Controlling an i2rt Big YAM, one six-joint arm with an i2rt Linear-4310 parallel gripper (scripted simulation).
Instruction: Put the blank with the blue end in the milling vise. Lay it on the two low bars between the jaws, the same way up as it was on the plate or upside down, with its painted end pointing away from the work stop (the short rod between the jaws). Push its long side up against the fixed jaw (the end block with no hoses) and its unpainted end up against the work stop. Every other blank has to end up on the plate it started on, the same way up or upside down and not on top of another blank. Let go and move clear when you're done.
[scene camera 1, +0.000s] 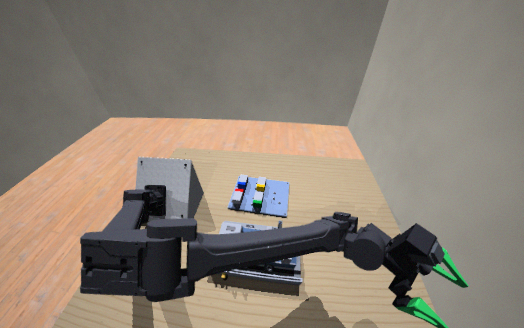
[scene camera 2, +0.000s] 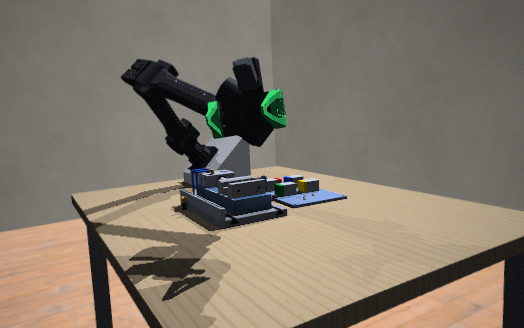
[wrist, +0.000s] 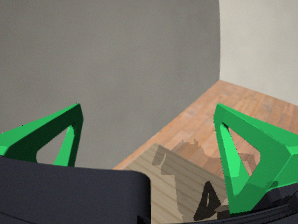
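There is a blue plate here, and on it (scene camera 1: 269, 206) and (scene camera 2: 290, 198) are the same spot.
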